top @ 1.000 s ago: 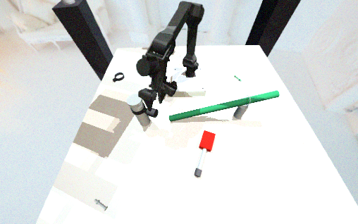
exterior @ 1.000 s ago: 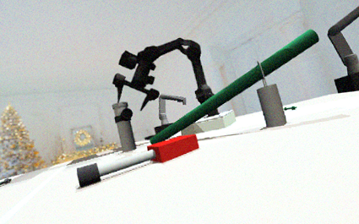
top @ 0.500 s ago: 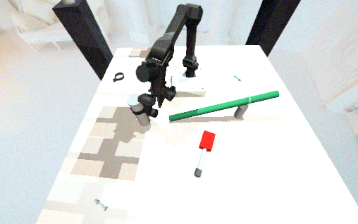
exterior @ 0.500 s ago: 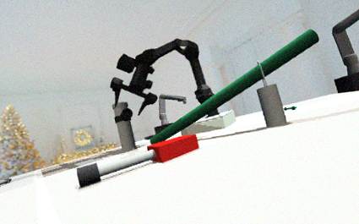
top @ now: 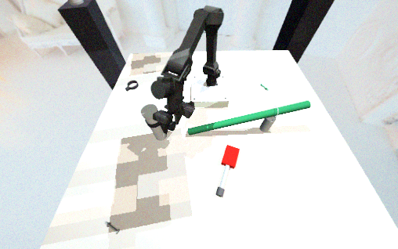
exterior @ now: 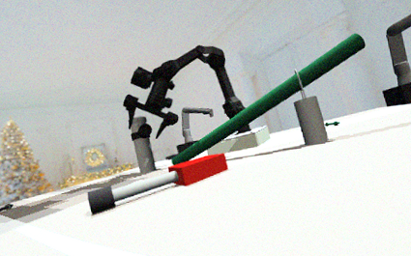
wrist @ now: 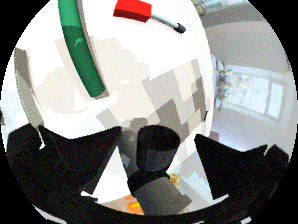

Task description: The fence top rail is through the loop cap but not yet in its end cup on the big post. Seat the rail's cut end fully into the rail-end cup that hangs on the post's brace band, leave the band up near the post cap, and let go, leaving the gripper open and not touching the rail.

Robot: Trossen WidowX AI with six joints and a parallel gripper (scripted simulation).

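The dark rail-end cup lies 20 mm behind my gripper tip, 20 mm to the right of it and 10 mm above it. The rest, counted from my gripper tip: red-headed tool (180 mm ahead, 210 mm to the left, 120 mm below); then grey bolt (320 mm ahead, 250 mm to the right, 120 mm below); then small grey post (20 mm behind, 460 mm to the left, 30 mm below).
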